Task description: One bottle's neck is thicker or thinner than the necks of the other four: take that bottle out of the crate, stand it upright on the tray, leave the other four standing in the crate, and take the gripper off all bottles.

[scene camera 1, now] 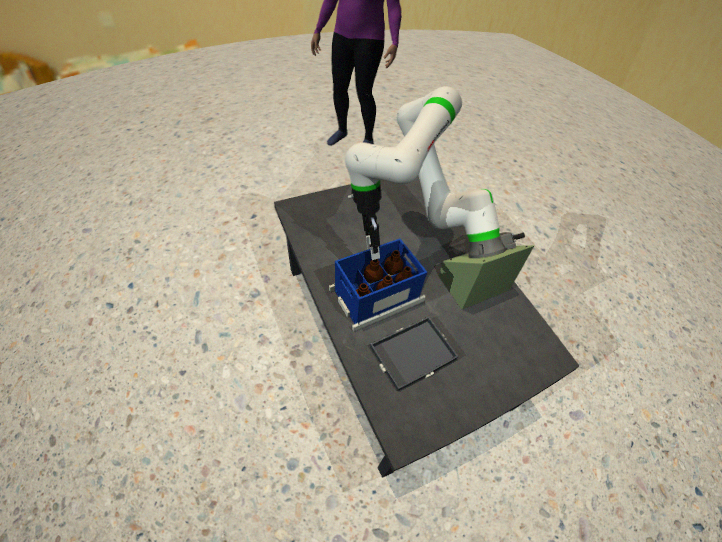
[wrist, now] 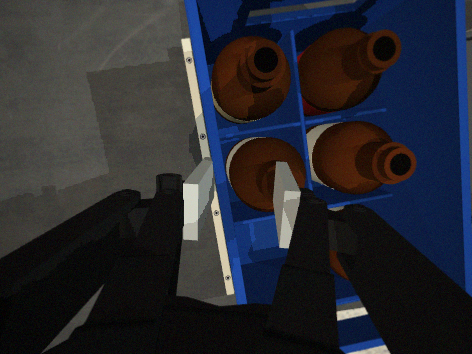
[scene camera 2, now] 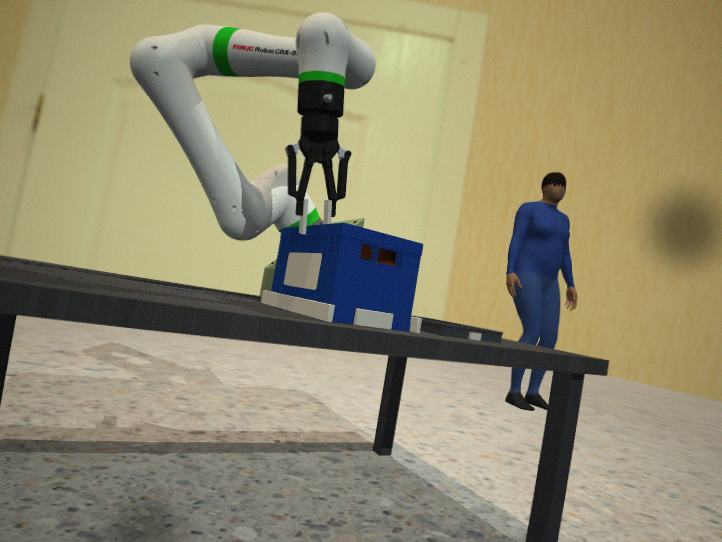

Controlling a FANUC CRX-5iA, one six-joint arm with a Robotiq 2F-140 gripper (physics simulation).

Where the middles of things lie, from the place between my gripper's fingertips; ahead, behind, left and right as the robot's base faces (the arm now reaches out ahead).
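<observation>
Relative to the tray (scene camera 2: 444, 328), this is where my gripper is now: 150 mm above it, 350 mm to the right of it and 60 mm past it.
</observation>
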